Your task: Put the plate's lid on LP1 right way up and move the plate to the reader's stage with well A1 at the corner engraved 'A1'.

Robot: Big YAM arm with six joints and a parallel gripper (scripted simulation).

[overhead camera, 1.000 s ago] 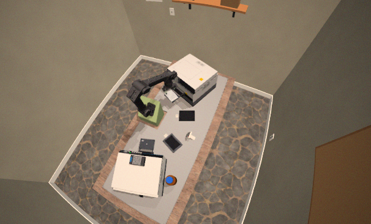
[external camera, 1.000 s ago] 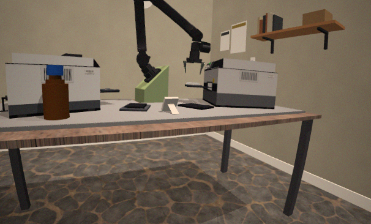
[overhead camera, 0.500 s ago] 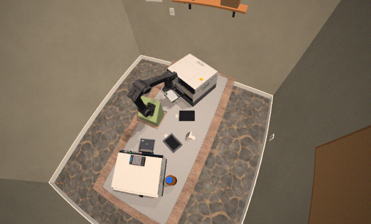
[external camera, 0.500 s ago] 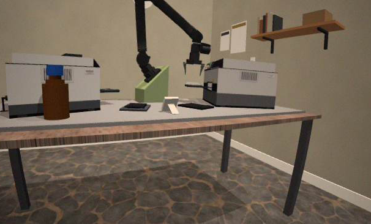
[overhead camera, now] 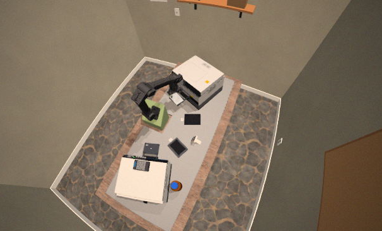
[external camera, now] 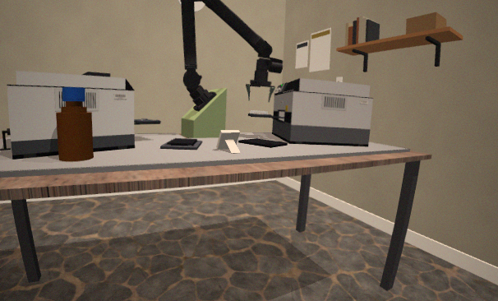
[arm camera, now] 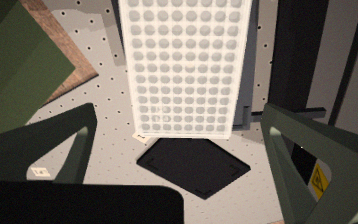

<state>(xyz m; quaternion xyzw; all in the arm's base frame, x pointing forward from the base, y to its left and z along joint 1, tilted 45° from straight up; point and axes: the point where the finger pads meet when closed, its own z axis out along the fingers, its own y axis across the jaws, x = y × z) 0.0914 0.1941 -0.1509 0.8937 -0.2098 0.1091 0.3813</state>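
Right now the lidded white well plate is 60 mm below my hand. From my hand the other things lie so: black pad (220 mm ahead, 90 mm to the right, 180 mm below); then dark lid (220 mm ahead, 420 mm to the right, 170 mm below); then grey pad (220 mm ahead, 420 mm to the right, 180 mm below).
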